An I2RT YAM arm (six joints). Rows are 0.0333 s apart.
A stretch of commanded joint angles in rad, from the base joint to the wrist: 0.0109, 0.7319, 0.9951, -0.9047, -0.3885, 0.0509; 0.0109, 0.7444, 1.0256, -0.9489, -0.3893, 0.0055; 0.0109, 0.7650, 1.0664, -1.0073, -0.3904, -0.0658; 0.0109, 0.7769, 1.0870, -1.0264, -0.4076, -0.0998; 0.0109, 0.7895, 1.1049, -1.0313, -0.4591, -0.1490; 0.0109, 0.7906, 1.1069, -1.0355, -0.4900, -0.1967; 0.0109, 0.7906, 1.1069, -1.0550, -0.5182, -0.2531; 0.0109, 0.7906, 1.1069, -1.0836, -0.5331, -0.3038; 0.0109, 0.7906, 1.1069, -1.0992, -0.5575, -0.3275; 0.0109, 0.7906, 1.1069, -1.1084, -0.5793, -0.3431; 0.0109, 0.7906, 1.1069, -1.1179, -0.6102, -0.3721; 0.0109, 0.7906, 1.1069, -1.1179, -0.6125, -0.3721; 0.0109, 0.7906, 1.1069, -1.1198, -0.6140, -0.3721; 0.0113, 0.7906, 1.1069, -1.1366, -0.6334, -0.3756; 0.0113, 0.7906, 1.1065, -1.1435, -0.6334, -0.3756
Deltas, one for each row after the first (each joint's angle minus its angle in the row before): 0.0000, 0.0125, 0.0305, -0.0442, -0.0008, -0.0454; 0.0000, 0.0206, 0.0408, -0.0584, -0.0011, -0.0713; 0.0000, 0.0119, 0.0206, -0.0191, -0.0172, -0.0340; 0.0000, 0.0126, 0.0179, -0.0049, -0.0515, -0.0492; 0.0000, 0.0011, 0.0020, -0.0042, -0.0309, -0.0477; 0.0000, 0.0000, 0.0000, -0.0195, -0.0282, -0.0564; 0.0000, 0.0000, 0.0000, -0.0286, -0.0149, -0.0507; 0.0000, 0.0000, 0.0000, -0.0156, -0.0244, -0.0237; 0.0000, 0.0000, 0.0000, -0.0092, -0.0218, -0.0156; 0.0000, 0.0000, 0.0000, -0.0095, -0.0309, -0.0290; 0.0000, 0.0000, 0.0000, 0.0000, -0.0023, 0.0000; 0.0000, 0.0000, 0.0000, -0.0019, -0.0015, 0.0000; 0.0004, 0.0000, 0.0000, -0.0168, -0.0194, -0.0035; 0.0000, 0.0000, -0.0004, -0.0069, 0.0000, 0.0000
